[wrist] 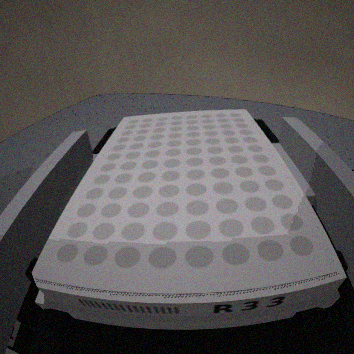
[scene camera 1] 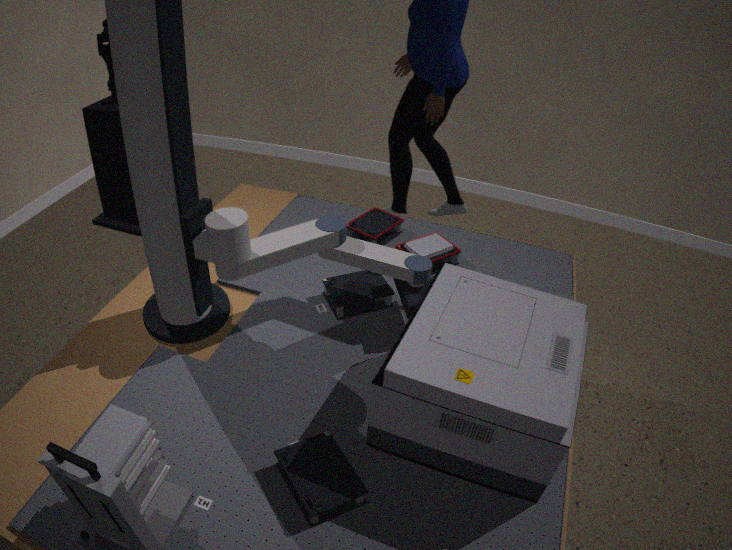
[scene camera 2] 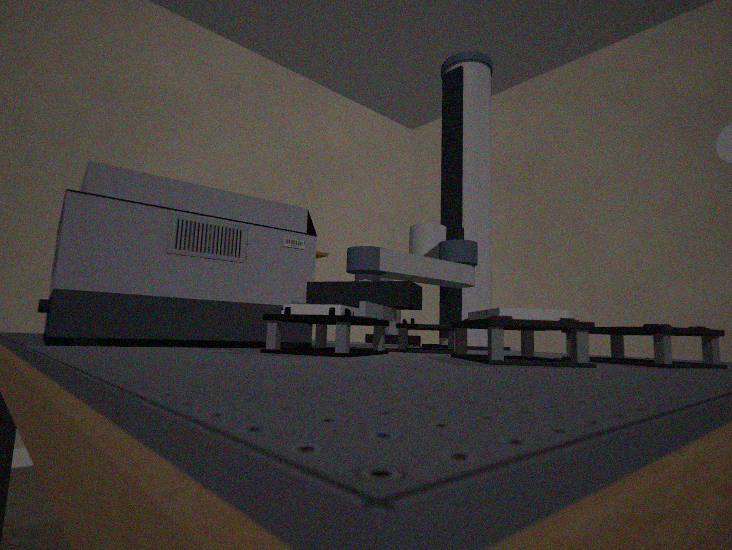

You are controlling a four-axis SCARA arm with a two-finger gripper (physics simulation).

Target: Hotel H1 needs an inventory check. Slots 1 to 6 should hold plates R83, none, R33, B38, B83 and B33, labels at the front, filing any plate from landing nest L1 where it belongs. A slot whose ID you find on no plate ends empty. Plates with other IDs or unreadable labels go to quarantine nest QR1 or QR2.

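Observation:
Plate R33, pale with grey wells and its label facing the wrist camera, sits level in a black nest whose own label I cannot read. My gripper is shut on this plate, its black pads against the two long sides. In scene camera 1 the machine hides the fingers. Hotel H1 stands at the lower left in scene camera 1, holding several pale plates; their IDs are not readable. A pale plate lies on one red-edged nest; the other red-edged nest is empty.
A large grey machine stands close beside the arm's end. Dark nests stand mid-table and at the front. The arm's column rises at the table's side. A person stands behind the table.

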